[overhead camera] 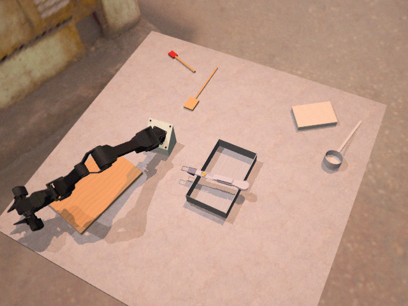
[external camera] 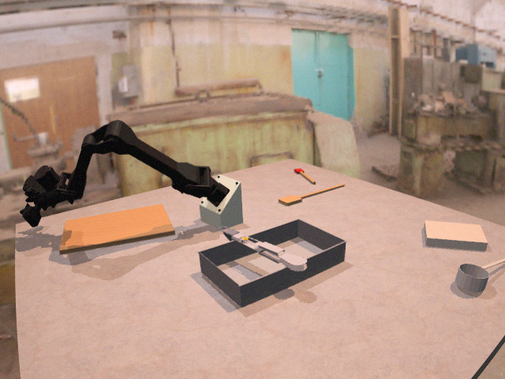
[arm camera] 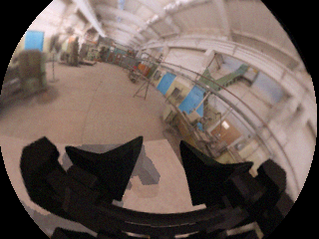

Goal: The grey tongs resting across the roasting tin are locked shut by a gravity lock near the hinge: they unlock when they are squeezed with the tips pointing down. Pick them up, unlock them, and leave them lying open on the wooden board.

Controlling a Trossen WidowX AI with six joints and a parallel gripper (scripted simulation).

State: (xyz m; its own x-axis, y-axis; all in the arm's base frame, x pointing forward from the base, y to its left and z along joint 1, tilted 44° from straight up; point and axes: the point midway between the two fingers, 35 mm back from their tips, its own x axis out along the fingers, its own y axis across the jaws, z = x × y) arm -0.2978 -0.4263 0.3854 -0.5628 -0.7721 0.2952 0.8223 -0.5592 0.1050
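My gripper tip is now 64 cm short of the roasting tin, 57 cm to the right of it and 7 cm above it. From my gripper tip the other things lie so: red spatula: 12 cm ahead, 111 cm to the left, 9 cm below; wooden board: 17 cm ahead, 29 cm to the left, 9 cm below; pale block: 87 cm ahead, 105 cm to the left, 8 cm below.
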